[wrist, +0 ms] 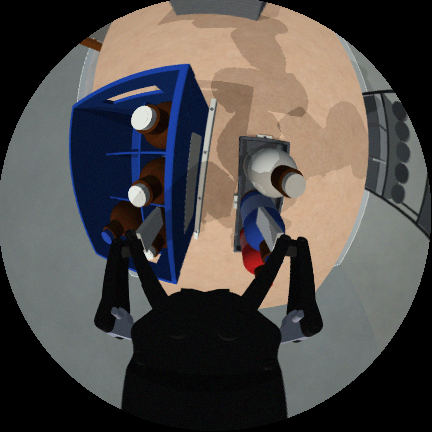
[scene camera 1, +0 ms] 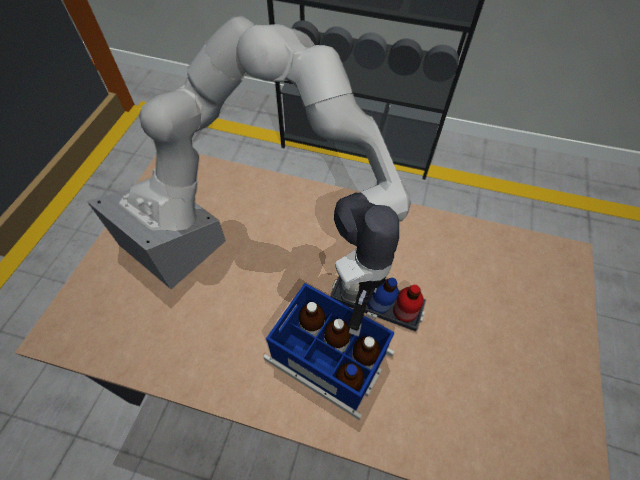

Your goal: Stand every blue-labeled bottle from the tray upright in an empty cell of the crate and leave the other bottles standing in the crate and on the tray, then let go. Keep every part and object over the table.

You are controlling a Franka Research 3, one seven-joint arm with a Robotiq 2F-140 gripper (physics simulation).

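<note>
My gripper is open and empty. One finger is above the crate's back side; the other overlaps the blue-labeled bottle in the wrist view. The blue-labeled bottle stands in the middle of the tray, between the white bottle and the red bottle. The blue crate holds three white-capped brown bottles in its back row and a blue-capped brown bottle front right. Its front left and front middle cells are empty.
A light rail runs beside the crate. The robot base stands at the table's left. A black shelf rack stands on the floor behind the table.
</note>
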